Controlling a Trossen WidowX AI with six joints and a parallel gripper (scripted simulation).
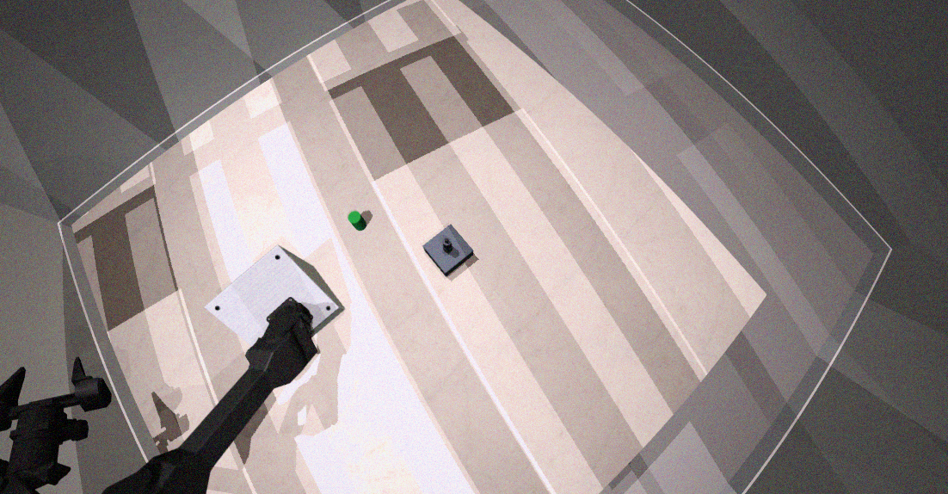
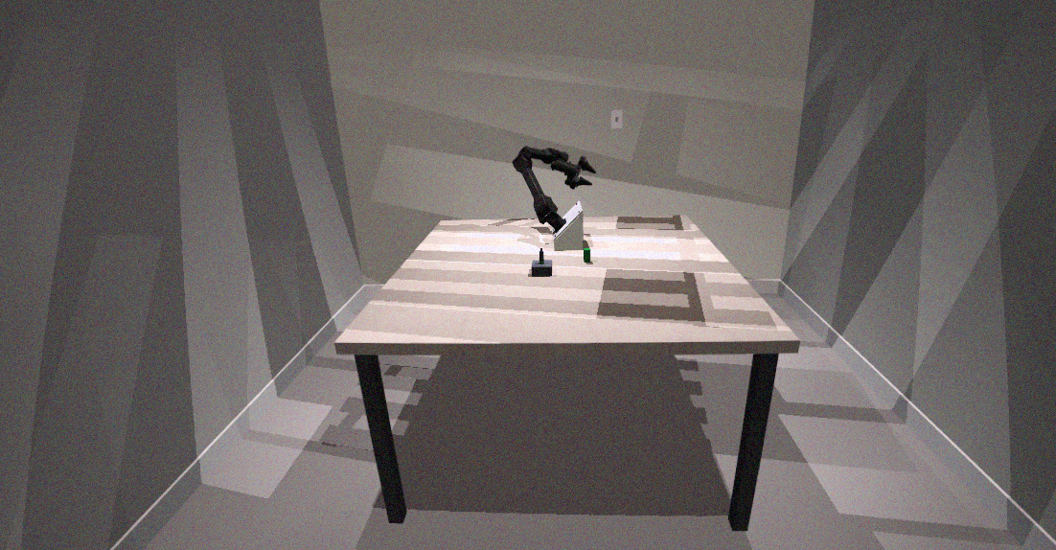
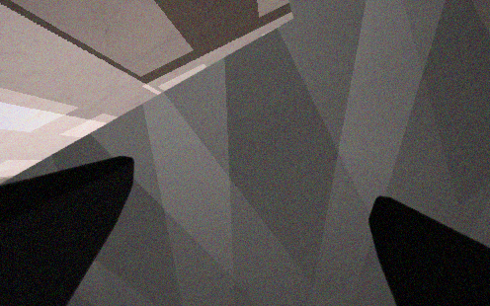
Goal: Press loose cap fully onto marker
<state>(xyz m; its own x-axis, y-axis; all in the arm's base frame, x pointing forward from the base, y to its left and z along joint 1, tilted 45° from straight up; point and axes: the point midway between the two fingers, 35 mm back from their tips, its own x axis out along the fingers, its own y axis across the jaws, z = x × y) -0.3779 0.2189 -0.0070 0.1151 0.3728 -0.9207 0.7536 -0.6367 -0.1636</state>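
Now: the dark green cap 600 mm ahead of my gripper tip, 190 mm below it and 100 mm to the right of it. Round my gripper tip: holder block (700 mm ahead, 280 mm to the right, 200 mm below).
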